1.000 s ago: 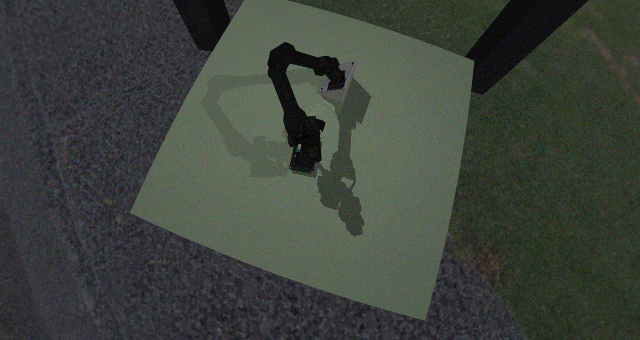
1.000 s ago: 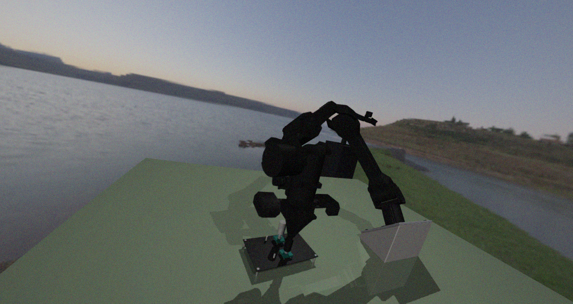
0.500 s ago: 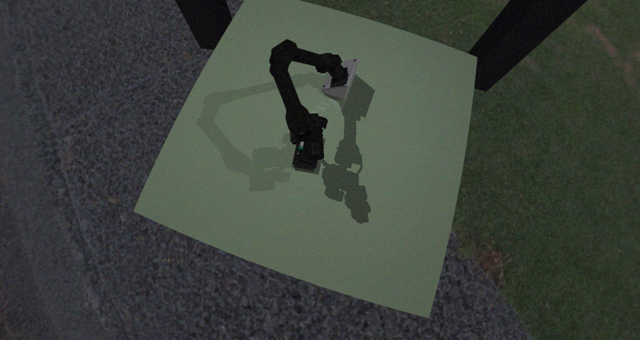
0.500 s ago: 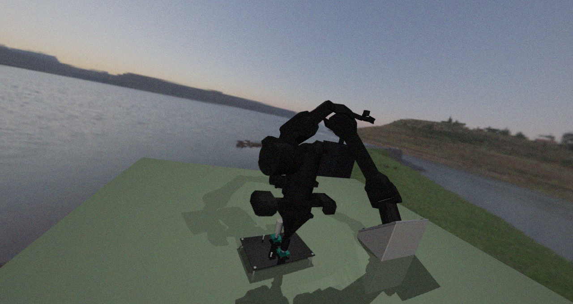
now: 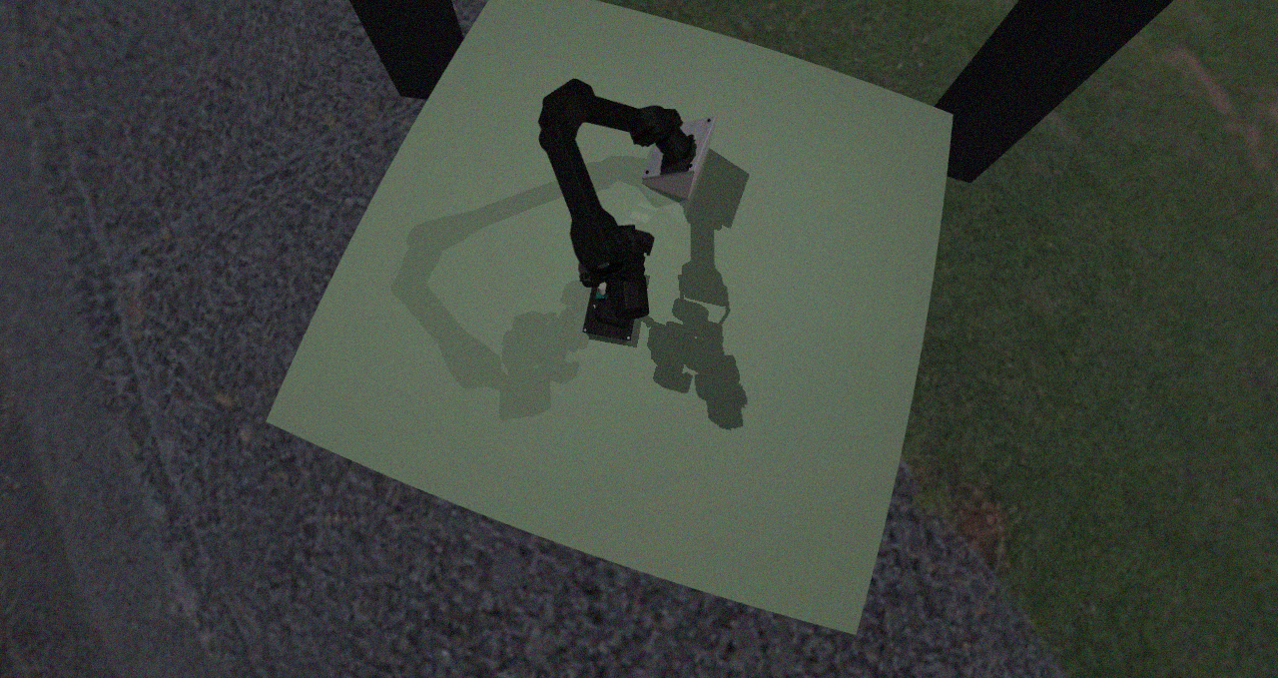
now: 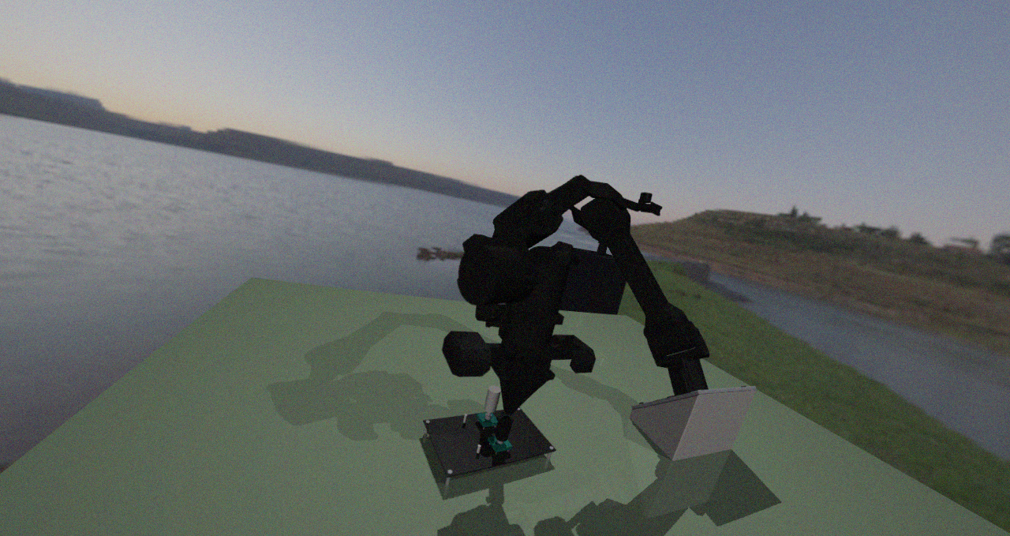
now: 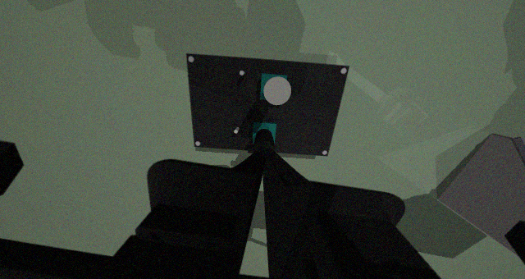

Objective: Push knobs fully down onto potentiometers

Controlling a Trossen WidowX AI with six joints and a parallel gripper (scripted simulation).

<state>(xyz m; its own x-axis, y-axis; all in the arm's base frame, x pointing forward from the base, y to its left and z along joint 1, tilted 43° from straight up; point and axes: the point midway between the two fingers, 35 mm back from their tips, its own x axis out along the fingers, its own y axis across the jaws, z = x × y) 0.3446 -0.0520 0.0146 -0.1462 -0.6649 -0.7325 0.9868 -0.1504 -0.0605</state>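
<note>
My gripper tip is 5 cm to the left of the pale knob and 2 cm above it.
</note>
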